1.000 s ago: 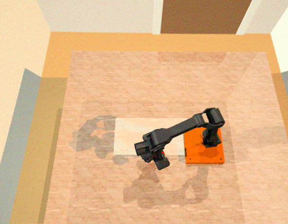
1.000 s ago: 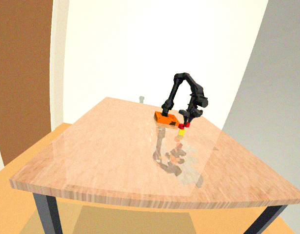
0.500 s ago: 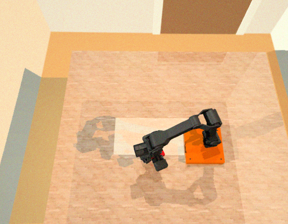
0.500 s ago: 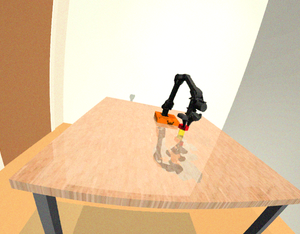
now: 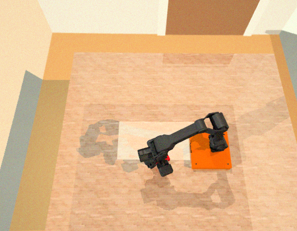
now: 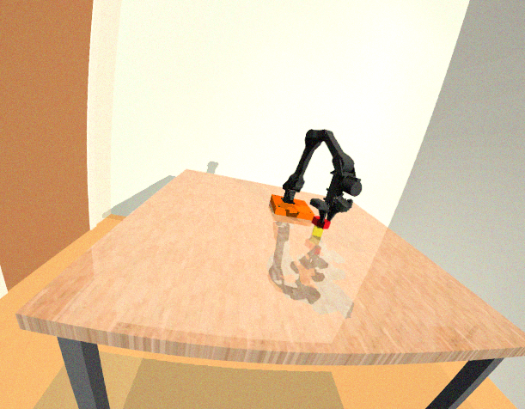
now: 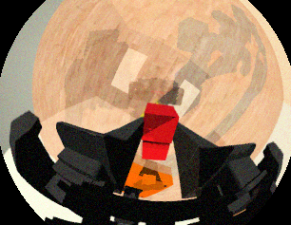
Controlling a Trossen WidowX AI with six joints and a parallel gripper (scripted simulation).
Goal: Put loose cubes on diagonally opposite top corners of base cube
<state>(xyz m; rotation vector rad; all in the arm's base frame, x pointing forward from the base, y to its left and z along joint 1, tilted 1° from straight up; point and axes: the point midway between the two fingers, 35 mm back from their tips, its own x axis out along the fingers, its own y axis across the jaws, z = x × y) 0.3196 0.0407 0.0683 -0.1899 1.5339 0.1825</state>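
My gripper tip is 4 cm above the yellow base cube and 2 cm past it.
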